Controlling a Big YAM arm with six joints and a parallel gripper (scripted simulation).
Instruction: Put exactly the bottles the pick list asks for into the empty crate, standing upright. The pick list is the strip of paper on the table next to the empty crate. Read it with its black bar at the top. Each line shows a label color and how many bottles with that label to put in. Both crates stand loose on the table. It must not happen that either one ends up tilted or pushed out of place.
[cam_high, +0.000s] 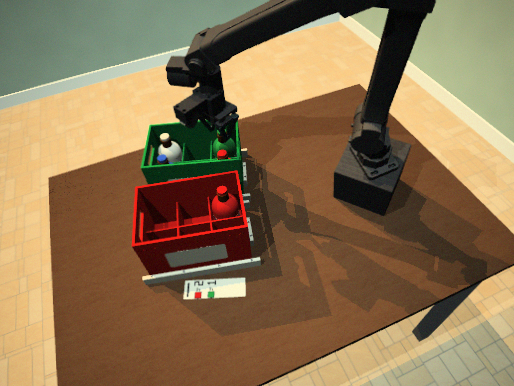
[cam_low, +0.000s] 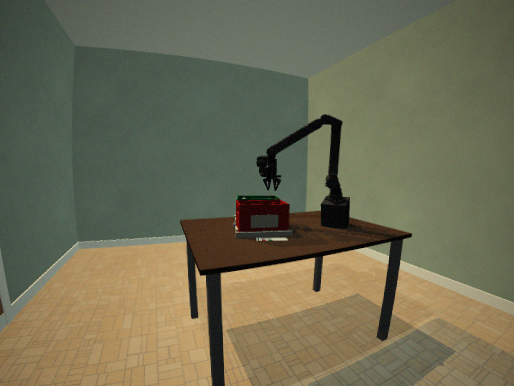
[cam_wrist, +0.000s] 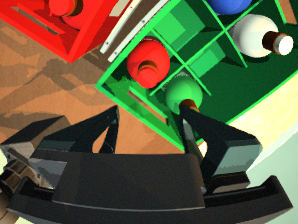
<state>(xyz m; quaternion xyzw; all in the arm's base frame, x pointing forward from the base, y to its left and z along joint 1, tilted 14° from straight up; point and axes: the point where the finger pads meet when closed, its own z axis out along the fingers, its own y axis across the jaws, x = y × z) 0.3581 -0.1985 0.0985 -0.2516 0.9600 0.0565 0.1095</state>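
The green bottle is 20 mm behind my hand, 90 mm to the right of it and 150 mm below it. The rest, counted from my hand: blue-capped bottle 170 mm ahead, 40 mm to the right, 150 mm below; red bottle 40 mm ahead, 140 mm to the left, 150 mm below; green crate 80 mm ahead, 60 mm to the right, 150 mm below.
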